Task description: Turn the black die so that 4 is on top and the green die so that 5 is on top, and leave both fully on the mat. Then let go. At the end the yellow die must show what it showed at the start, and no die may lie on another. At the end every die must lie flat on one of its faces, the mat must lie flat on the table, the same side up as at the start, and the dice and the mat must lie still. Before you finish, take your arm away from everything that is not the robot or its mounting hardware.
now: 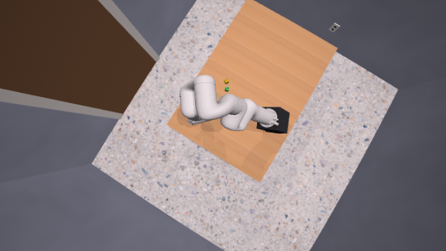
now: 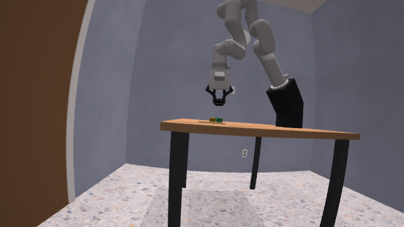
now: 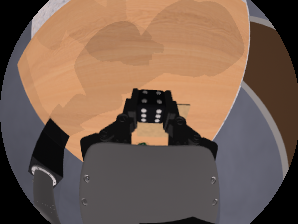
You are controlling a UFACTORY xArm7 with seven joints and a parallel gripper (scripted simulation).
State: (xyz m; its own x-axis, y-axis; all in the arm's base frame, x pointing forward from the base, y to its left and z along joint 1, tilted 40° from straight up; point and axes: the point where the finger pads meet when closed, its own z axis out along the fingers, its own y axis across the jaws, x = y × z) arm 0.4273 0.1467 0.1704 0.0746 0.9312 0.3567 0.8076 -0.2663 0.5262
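My hand is 1 cm above the black die. From my hand the other things lie so: yellow die: 33 cm to the right, 9 cm below, 2 cm behind; tan mat: 15 cm to the right, 11 cm below, 1 cm ahead; green die: 28 cm to the right, 9 cm below, 5 cm behind.
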